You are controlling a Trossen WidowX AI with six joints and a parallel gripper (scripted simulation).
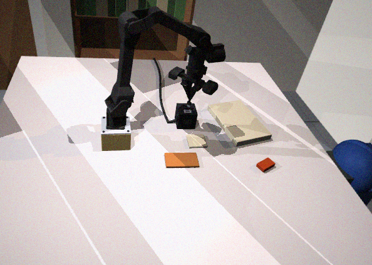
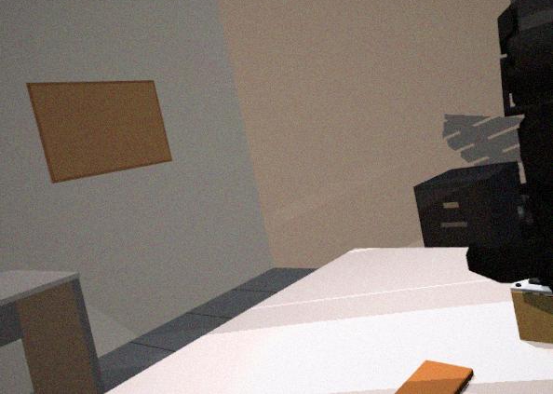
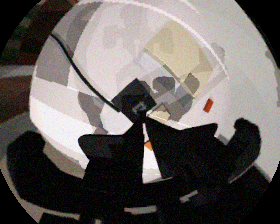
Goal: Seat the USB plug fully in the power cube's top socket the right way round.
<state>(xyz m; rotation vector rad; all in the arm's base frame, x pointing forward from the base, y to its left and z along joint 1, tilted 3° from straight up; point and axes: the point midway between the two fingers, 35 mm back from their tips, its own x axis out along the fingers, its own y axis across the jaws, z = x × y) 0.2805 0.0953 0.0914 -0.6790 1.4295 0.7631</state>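
Right now my gripper tip is 20 mm above the USB plug. Also, from my gripper tip: cream pad: 30 mm ahead, 100 mm to the right, 130 mm below; orange pad: 40 mm behind, 200 mm to the right, 130 mm below; pale-rimmed socket: 70 mm below.
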